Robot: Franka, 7 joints.
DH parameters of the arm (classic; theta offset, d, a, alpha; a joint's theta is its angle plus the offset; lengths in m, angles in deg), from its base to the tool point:
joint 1: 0 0.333 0 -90
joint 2: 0 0 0 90
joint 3: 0 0.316 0.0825 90
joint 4: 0 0 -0.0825 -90
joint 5: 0 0.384 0 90
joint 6: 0 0 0.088 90
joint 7: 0 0.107 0 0
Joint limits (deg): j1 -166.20..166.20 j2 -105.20..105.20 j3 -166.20..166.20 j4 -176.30..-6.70 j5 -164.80..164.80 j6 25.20..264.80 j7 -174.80..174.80
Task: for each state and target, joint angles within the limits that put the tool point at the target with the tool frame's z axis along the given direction. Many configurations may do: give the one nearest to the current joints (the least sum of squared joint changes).
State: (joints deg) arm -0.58 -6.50 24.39 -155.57 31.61 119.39 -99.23
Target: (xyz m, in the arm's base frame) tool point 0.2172 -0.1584 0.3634 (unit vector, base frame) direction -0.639 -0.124 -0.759
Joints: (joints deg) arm -36.66 -36.45 9.44 -159.83 -20.05 91.61 -99.23
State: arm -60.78 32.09 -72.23 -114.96 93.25 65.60 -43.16
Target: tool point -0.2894 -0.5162 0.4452 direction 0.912 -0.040 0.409
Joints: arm -93.70 37.65 -50.49 -97.27 117.91 25.20 -43.16
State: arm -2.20 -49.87 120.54 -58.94 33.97 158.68 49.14
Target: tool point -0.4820 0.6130 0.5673 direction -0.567 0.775 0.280
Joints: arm -35.40 -63.45 120.89 -45.67 2.79 205.77 49.14
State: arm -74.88 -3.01 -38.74 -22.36 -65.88 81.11 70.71
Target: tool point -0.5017 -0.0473 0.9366 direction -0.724 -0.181 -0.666
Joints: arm -41.22 -33.91 -66.14 -40.25 -65.86 86.12 70.71
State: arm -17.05 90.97 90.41 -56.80 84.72 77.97 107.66
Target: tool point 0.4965 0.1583 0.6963 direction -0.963 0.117 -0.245
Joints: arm -28.55 54.59 91.76 -52.92 34.26 36.34 107.66
